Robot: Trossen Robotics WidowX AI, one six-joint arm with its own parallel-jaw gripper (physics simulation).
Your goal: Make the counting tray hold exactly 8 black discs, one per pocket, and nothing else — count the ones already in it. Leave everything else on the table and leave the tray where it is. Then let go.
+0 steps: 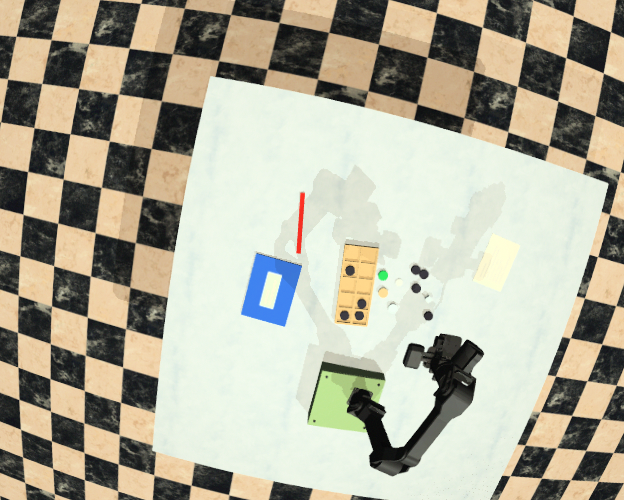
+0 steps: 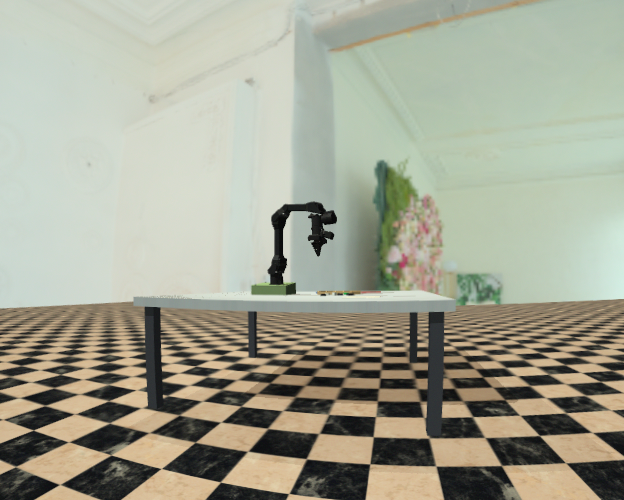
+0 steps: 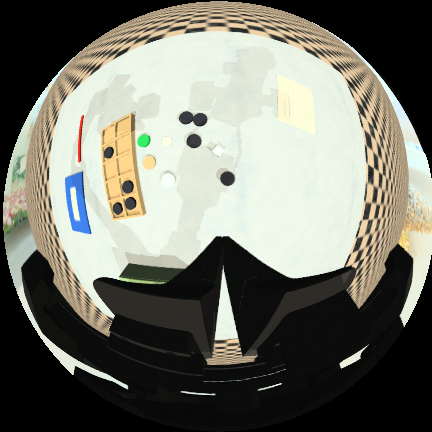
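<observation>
The wooden counting tray (image 1: 355,285) (image 3: 119,165) has two columns of square pockets. It holds several black discs: one (image 1: 350,270) (image 3: 108,152) in the left column, second row from the far end; one (image 1: 361,303) (image 3: 127,186) in the right column, second row from the near end; and two (image 1: 344,315) (image 1: 359,315) (image 3: 117,208) (image 3: 130,203) in the nearest row. Several black discs (image 1: 415,269) (image 1: 423,273) (image 1: 415,288) (image 1: 428,315) lie right of the tray, two touching or nearly so. My gripper (image 2: 318,254) (image 3: 221,241) is shut and empty, high above the table.
A green disc (image 1: 382,275) (image 3: 144,140), a tan disc (image 1: 383,292), a cream disc (image 1: 398,282), a white disc (image 1: 392,307) and a small white block (image 3: 218,150) lie between tray and loose discs. A blue rectangle (image 1: 252,294) and red bar (image 1: 300,223) lie left, a paper (image 1: 502,260) right.
</observation>
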